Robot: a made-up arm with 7 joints. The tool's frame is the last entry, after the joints.
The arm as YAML. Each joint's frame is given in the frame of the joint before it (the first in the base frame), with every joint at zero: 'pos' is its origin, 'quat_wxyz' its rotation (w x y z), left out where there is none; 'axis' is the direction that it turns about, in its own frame. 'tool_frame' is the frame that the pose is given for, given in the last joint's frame.
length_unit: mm
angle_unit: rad
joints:
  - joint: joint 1
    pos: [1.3, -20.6, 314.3]
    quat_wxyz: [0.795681, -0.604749, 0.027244, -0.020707]
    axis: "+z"
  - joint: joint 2
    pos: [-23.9, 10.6, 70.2]
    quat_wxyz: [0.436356, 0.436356, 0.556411, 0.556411]
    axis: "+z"
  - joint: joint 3
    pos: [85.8, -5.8, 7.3]
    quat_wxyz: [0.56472, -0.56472, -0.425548, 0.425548]
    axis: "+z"
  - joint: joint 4
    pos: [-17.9, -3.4, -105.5]
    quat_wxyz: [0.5, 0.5, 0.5, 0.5]
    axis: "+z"
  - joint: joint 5
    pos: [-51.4, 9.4, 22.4]
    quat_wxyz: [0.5, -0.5, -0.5, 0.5]
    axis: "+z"
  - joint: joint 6
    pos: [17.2, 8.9, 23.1]
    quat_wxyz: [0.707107, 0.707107, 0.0, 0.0]
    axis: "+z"
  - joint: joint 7
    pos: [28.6, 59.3, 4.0]
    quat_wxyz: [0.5, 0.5, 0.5, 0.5]
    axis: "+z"
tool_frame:
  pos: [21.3, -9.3, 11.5]
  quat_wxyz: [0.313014, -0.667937, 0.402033, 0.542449]
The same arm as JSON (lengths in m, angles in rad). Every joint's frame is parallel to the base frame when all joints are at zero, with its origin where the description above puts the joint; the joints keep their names.
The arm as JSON. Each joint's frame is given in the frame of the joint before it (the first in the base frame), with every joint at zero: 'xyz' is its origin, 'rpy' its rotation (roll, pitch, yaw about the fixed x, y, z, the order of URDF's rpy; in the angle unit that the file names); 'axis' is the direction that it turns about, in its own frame. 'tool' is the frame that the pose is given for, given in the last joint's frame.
{"units": {"length": "m", "angle": "rad"}, "joints": [
  {"name": "joint 1", "type": "revolute", "origin": {"xyz": [0.0013, -0.0206, 0.3143], "rpy": [0.0, 0.0, 0.0]}, "axis": [0.068403, 0.961235, 0.26711]},
  {"name": "joint 2", "type": "revolute", "origin": {"xyz": [-0.019, 0.0719, 0.009], "rpy": [0.0, 0.0, 0.0]}, "axis": [0.968889, -0.0002, -0.247497]},
  {"name": "joint 3", "type": "revolute", "origin": {"xyz": [-0.0137, 0.0181, -0.0833], "rpy": [0.0, 0.0, 0.0]}, "axis": [0.247497, -0.0001, 0.968889]},
  {"name": "joint 4", "type": "revolute", "origin": {"xyz": [-0.0228, -0.0179, -0.1031], "rpy": [0.0, 0.0, 0.0]}, "axis": [0.0002, 1.0, 0.0]},
  {"name": "joint 5", "type": "revolute", "origin": {"xyz": [0.0521, 0.0224, -0.0036], "rpy": [0.0, 0.0, 0.0]}, "axis": [0.968889, -0.0002, -0.247497]},
  {"name": "joint 6", "type": "revolute", "origin": {"xyz": [0.0266, -0.0089, 0.0109], "rpy": [0.0, 0.0, 0.0]}, "axis": [0.0002, 1.0, 0.0]},
  {"name": "joint 7", "type": "revolute", "origin": {"xyz": [0.0645, 0.004, 0.013], "rpy": [0.0, 0.0, 0.0]}, "axis": [0.247497, -0.0001, 0.968889]}
], "tool": {"origin": {"xyz": [0.0235, -0.0093, 0.0059], "rpy": [1.9441, 1.3163, -2.2399]}}}

